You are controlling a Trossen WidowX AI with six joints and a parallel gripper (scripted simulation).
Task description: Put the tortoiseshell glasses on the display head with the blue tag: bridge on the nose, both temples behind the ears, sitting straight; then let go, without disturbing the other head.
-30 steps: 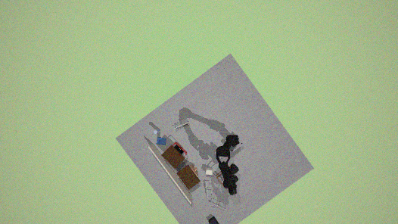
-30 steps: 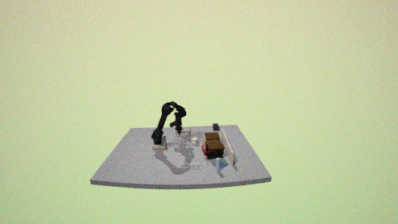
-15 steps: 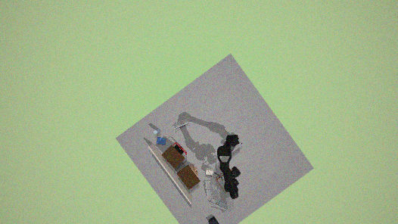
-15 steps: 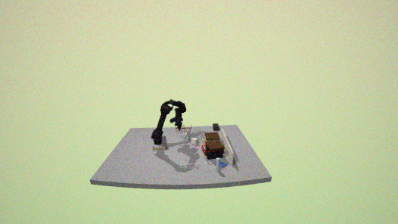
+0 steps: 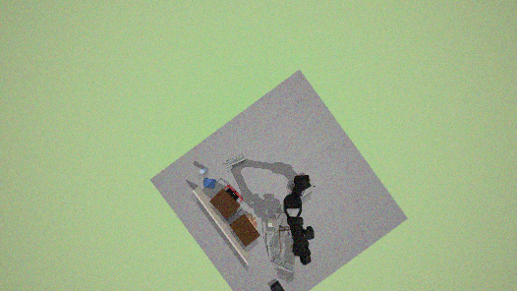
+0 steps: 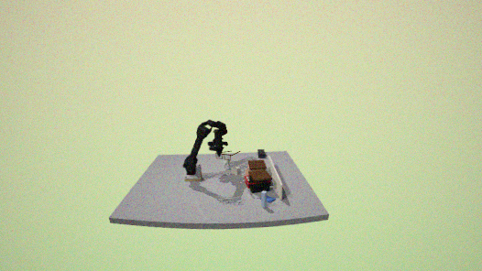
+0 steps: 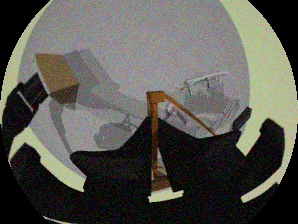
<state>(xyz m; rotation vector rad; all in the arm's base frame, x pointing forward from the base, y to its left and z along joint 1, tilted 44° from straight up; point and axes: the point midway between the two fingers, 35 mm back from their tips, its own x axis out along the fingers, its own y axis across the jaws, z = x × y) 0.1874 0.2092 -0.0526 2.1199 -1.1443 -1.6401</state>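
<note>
Right now my gripper tip is 13 cm short of the white block, 7 cm to the left of it and 10 cm above it. From my gripper tip the other things lie so: black box: 34 cm ahead, 40 cm to the left, 10 cm below; white panel: 42 cm ahead, 24 cm to the right, 7 cm below; display head: 27 cm ahead, 15 cm to the right, 7 cm below.
</note>
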